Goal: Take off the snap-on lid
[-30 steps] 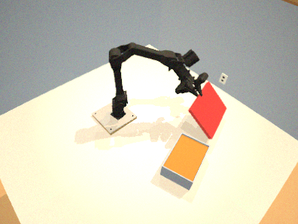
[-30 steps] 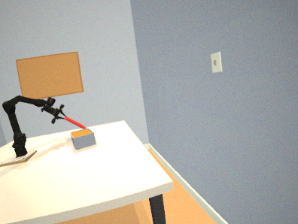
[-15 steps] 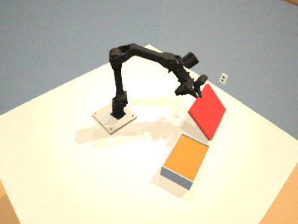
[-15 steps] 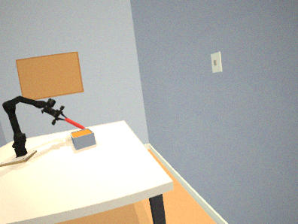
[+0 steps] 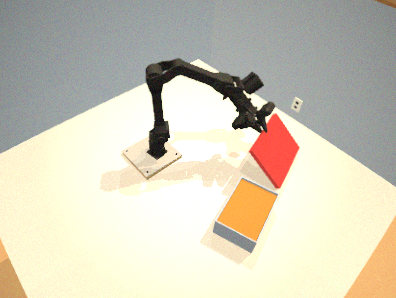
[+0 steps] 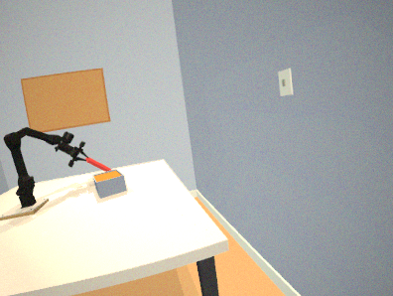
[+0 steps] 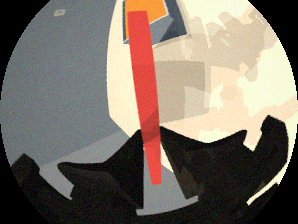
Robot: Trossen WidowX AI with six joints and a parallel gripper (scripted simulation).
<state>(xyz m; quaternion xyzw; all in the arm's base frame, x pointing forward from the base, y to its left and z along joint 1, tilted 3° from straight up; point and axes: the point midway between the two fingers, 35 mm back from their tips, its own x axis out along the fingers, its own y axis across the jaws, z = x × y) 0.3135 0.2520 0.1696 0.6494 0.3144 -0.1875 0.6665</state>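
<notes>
The red lid lies 6 cm ahead of my gripper tip, 1 cm to the left of it and 5 cm below it. Also, from my gripper tip: grey-blue storage box: 12 cm ahead, 27 cm to the right, 12 cm below.
</notes>
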